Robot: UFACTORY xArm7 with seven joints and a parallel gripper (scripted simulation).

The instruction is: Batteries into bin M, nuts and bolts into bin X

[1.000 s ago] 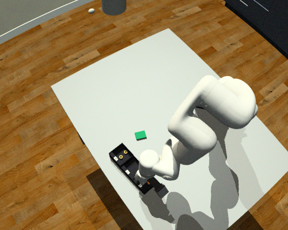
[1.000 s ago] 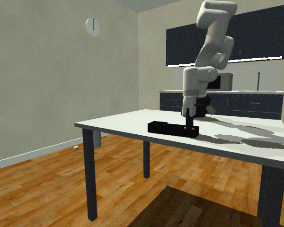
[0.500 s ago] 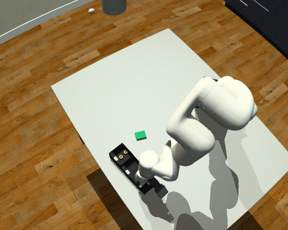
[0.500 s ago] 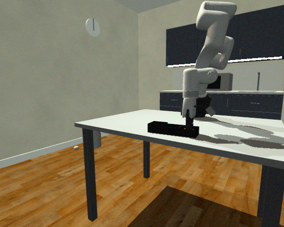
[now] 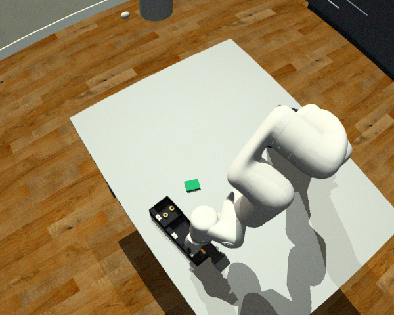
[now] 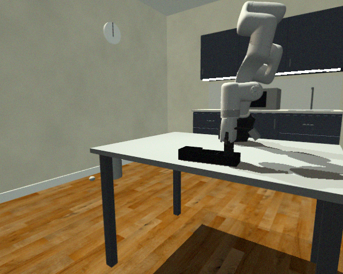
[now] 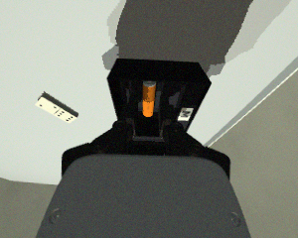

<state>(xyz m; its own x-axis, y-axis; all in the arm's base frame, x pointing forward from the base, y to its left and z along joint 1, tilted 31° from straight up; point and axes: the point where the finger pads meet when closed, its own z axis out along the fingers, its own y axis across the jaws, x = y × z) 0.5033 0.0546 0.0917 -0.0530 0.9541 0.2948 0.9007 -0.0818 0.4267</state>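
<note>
Now: the orange battery 2 cm below my hand. From my hand the other things lie so: white domino (13 cm behind, 4 cm to the right, 3 cm below); then green block (20 cm to the right, 13 cm behind, 3 cm below); then black three-compartment bin (8 cm to the right, 1 cm below, 1 cm ahead).
</note>
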